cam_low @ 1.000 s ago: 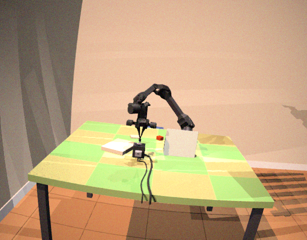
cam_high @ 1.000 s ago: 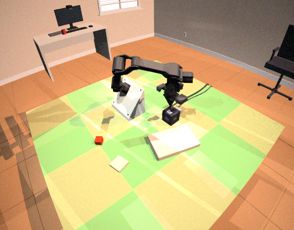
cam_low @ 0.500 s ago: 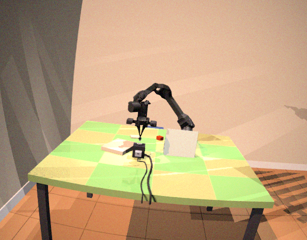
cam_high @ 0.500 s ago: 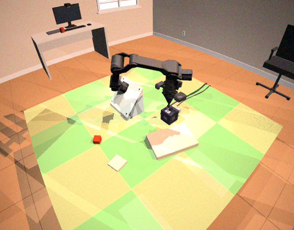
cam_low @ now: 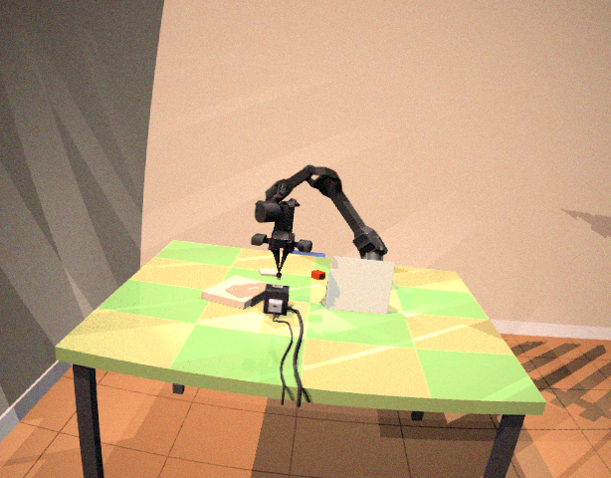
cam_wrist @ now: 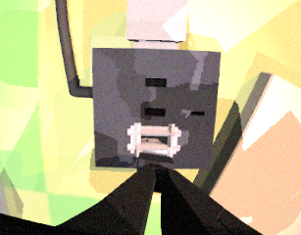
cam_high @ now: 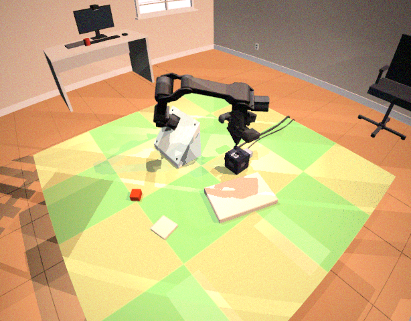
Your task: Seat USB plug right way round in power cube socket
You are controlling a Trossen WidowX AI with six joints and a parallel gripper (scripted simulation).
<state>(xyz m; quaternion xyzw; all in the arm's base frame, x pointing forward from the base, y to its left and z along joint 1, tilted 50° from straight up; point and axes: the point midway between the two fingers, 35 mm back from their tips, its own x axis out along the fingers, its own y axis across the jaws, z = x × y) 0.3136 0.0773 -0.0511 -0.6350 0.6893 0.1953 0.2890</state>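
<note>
The USB plug is 2 cm below my gripper tip. Round my gripper tip: small white tile 4 cm ahead, 41 cm to the right, 13 cm below; then white book 13 cm ahead, 11 cm to the right, 12 cm below; then red block 15 cm behind, 41 cm to the right, 12 cm below.
</note>
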